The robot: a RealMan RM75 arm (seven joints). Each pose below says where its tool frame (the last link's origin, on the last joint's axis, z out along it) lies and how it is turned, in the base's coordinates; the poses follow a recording.
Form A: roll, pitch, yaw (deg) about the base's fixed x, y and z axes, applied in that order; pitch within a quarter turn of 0, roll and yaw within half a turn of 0; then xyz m.
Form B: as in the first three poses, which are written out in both.
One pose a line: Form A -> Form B
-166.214 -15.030 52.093 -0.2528 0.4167 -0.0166 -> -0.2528 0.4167 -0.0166 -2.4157 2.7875 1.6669
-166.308 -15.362 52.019 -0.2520 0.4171 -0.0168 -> -0.2520 0.4171 -0.0168 -2.4304 2.7844 1.6515
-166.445 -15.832 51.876 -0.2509 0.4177 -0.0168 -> -0.2509 0.4177 -0.0168 -2.4509 2.7798 1.6292
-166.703 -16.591 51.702 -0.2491 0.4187 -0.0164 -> -0.2491 0.4187 -0.0164 -2.4842 2.7726 1.5938
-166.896 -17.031 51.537 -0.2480 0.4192 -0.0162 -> -0.2480 0.4192 -0.0162 -2.5044 2.7686 1.5710
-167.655 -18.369 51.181 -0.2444 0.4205 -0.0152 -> -0.2444 0.4205 -0.0152 -2.5695 2.7574 1.5003
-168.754 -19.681 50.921 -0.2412 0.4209 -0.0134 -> -0.2412 0.4209 -0.0134 -2.6424 2.7479 1.4221
